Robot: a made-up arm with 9 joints. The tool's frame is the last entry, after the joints.
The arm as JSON. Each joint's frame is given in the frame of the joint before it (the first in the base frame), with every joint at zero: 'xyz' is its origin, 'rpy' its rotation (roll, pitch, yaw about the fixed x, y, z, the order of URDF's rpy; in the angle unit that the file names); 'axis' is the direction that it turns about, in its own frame. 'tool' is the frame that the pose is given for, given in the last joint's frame.
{
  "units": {
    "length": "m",
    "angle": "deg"
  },
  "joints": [
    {
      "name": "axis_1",
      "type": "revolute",
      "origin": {
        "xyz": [
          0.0,
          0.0,
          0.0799
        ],
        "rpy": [
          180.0,
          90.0,
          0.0
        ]
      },
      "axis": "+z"
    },
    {
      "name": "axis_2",
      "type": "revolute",
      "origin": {
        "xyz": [
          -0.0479,
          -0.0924,
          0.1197
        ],
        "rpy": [
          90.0,
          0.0,
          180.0
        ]
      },
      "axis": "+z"
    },
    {
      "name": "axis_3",
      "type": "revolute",
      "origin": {
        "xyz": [
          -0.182,
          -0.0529,
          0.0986
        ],
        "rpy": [
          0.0,
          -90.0,
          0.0
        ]
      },
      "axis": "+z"
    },
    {
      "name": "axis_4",
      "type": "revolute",
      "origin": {
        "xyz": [
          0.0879,
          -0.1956,
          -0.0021
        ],
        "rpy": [
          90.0,
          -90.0,
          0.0
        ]
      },
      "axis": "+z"
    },
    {
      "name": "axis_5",
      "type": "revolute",
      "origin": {
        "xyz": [
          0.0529,
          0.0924,
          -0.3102
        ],
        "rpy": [
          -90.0,
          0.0,
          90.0
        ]
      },
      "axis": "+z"
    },
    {
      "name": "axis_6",
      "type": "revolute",
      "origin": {
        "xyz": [
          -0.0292,
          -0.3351,
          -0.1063
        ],
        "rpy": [
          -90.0,
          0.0,
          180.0
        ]
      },
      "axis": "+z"
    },
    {
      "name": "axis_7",
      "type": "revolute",
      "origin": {
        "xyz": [
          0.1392,
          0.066,
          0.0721
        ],
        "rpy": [
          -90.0,
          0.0,
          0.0
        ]
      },
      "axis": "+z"
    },
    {
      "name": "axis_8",
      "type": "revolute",
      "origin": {
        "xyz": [
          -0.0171,
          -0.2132,
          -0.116
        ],
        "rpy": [
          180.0,
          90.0,
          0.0
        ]
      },
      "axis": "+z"
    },
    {
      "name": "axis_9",
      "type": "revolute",
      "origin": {
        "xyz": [
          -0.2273,
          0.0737,
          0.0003
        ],
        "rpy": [
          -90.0,
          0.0,
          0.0
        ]
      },
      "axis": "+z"
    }
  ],
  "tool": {
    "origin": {
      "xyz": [
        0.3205,
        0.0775,
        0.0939
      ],
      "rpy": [
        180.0,
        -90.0,
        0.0
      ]
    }
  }
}
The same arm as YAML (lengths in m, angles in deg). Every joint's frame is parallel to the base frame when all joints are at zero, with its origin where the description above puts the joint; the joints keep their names.
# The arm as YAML. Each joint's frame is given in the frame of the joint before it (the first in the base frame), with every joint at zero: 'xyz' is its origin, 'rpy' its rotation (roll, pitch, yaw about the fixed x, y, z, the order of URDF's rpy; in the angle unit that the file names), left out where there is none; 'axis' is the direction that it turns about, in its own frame. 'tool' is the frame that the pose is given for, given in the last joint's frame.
units:
  length: m
  angle: deg
joints:
  - name: axis_1
    type: revolute
    origin:
      xyz: [0.0, 0.0, 0.0799]
    axis: "-x"
  - name: axis_2
    type: revolute
    origin:
      xyz: [-0.1197, 0.0924, 0.0479]
    axis: "-y"
  - name: axis_3
    type: revolute
    origin:
      xyz: [0.0529, -0.0986, -0.182]
    axis: "-z"
  - name: axis_4
    type: revolute
    origin:
      xyz: [0.1956, -0.0879, 0.0021]
    axis: "+x"
  - name: axis_5
    type: revolute
    origin:
      xyz: [-0.3102, 0.0924, -0.0529]
    axis: "+z"
  - name: axis_6
    type: revolute
    origin:
      xyz: [0.3351, -0.0292, -0.1063]
    axis: "+x"
  - name: axis_7
    type: revolute
    origin:
      xyz: [0.0721, -0.1392, -0.066]
    axis: "-z"
  - name: axis_8
    type: revolute
    origin:
      xyz: [0.2132, 0.0171, 0.116]
    axis: "+y"
  - name: axis_9
    type: revolute
    origin:
      xyz: [0.0737, 0.0003, -0.2273]
    axis: "+x"
tool:
  origin:
    xyz: [0.0939, -0.0775, 0.3205]

